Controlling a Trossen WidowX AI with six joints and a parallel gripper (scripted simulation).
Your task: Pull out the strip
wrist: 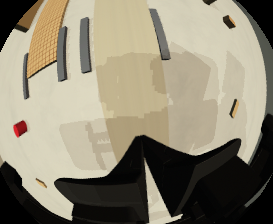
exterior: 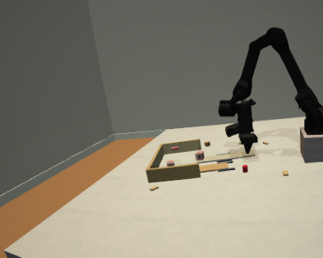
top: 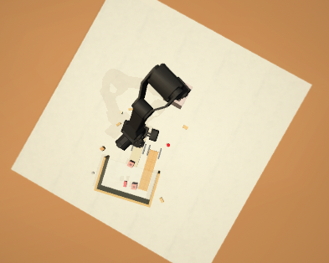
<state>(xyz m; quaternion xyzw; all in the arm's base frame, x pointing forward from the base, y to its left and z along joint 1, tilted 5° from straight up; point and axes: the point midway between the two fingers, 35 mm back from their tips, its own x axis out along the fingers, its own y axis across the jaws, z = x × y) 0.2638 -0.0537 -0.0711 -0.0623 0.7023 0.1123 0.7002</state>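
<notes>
Right now my gripper tip is 170 mm to the right of the small red cylinder, 10 mm below it and 10 mm past it.
</notes>
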